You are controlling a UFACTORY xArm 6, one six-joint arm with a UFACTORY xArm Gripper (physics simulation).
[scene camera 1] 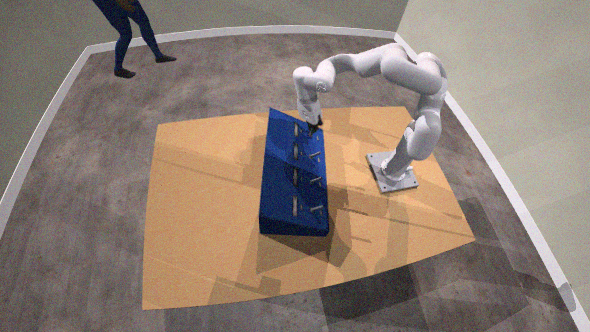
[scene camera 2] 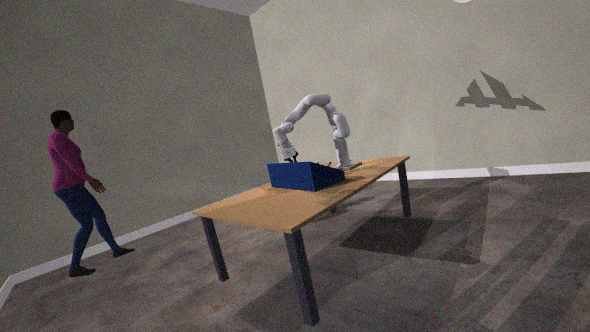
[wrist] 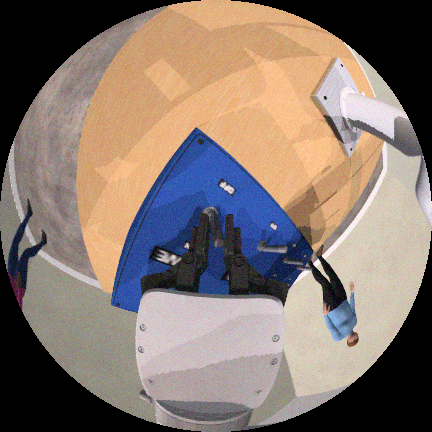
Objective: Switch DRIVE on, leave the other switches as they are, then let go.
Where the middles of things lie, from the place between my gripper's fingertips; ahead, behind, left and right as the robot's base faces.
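Scene:
The blue switch panel (scene camera 1: 288,194) is 17 cm to the left of my hand, and 4 cm below it. Measured from my hand again, the panel is 11 cm ahead.

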